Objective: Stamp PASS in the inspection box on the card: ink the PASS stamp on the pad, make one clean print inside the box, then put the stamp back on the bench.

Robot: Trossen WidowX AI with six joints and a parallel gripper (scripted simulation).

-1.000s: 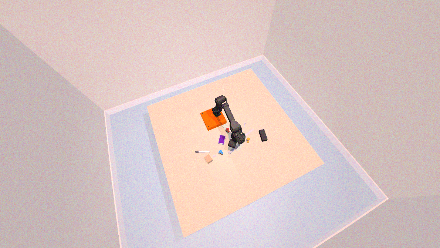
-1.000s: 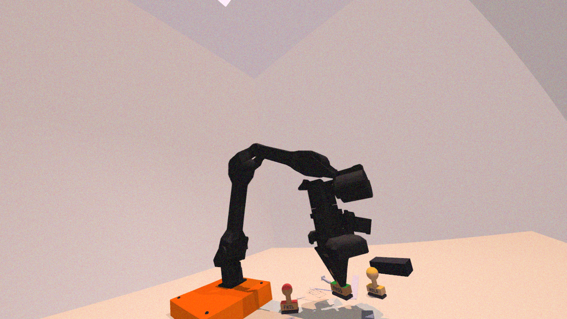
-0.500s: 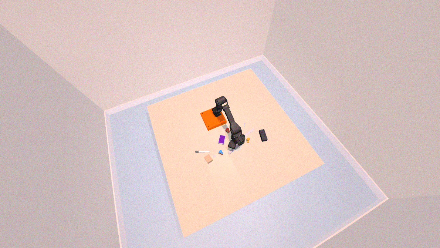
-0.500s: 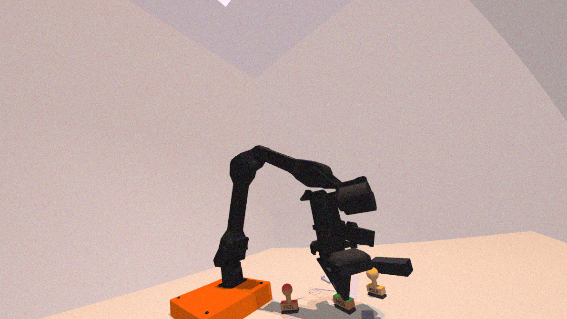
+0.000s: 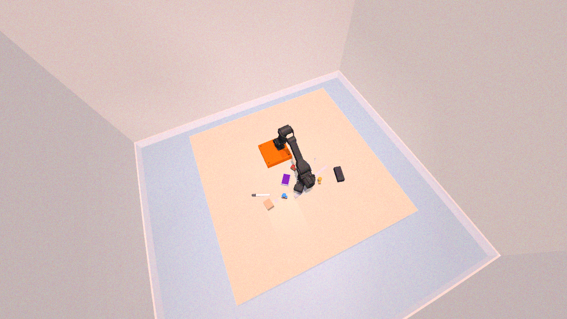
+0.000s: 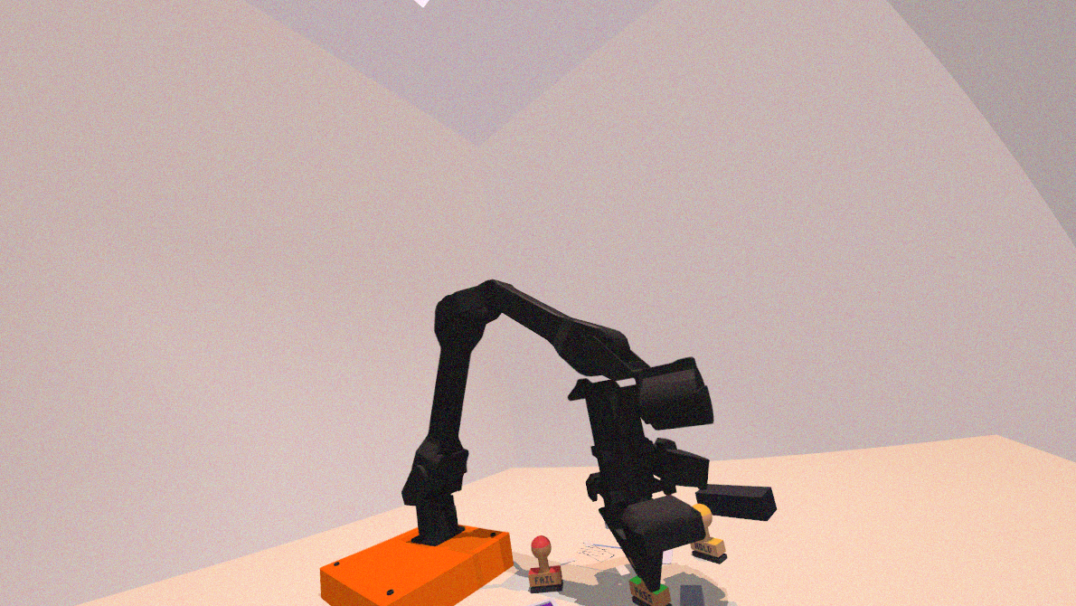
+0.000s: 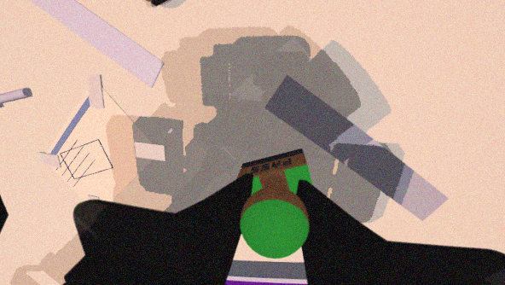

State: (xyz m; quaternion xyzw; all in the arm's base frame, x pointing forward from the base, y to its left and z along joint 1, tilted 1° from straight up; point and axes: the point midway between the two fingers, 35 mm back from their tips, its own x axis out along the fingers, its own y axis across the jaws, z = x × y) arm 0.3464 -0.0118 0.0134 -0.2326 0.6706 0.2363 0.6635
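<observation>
Now: gripper tip right at the green-knobbed stamp. The rest, counted from my gripper tip: red-topped stamp: 14 cm behind, 1 cm to the left, 1 cm below; yellow-knobbed HOLD stamp: 4 cm ahead, 12 cm to the left, 1 cm below; purple ink pad: 9 cm behind, 8 cm to the right, 2 cm below.
</observation>
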